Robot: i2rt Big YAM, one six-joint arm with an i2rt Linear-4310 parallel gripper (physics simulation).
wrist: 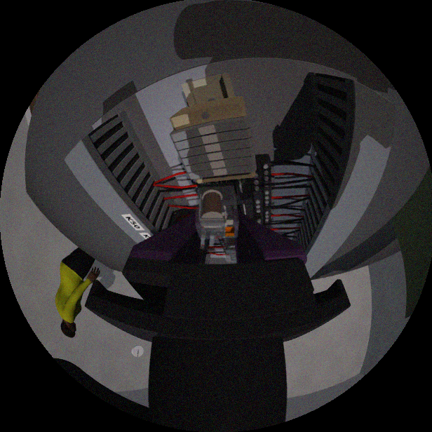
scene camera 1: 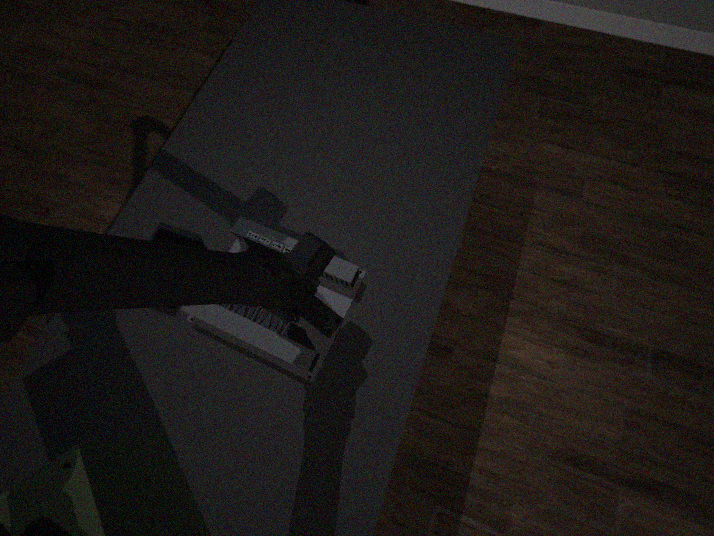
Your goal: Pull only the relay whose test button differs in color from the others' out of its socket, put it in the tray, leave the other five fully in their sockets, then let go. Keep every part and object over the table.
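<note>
My gripper [wrist: 217, 215] is shut on a clear-cased relay [wrist: 213, 205] with a brown coil and an orange test button [wrist: 229, 230]. The relay stands upright between the purple fingers, over the relay row. Its base is hidden, so I cannot tell whether it is seated in a socket. Clear casing and red wires show below it; the other relays are mostly hidden by the fingers. In the scene view the dark arm [scene camera 1: 173, 276] reaches over the panel [scene camera 1: 247, 336] and hides the fingertips and relays. I cannot make out the tray in either view.
Grey terminal blocks [wrist: 215, 150] with beige end pieces stand beyond the relay. Slotted wire ducts flank the row on the left [wrist: 125, 150] and right [wrist: 336, 105], with red and black wires between. The panel lies on the grey table [scene camera 1: 374, 144].
</note>
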